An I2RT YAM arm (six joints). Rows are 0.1 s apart.
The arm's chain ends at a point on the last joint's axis. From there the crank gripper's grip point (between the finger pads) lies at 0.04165 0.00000 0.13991 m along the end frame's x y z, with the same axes.
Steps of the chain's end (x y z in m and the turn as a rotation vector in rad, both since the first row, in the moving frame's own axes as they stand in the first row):
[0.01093, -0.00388, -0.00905, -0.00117, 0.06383, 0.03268]
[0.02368, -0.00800, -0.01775, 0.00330, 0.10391, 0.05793]
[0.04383, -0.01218, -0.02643, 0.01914, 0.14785, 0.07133]
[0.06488, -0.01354, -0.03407, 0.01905, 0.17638, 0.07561]
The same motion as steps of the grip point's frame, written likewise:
[0.01974, -0.00221, -0.01199, -0.00117, 0.06383, 0.03268]
[0.03790, -0.00563, -0.02282, 0.00330, 0.10391, 0.05793]
[0.06396, -0.01109, -0.03408, 0.01914, 0.14785, 0.07133]
[0.08874, -0.01206, -0.04354, 0.01905, 0.17638, 0.07561]

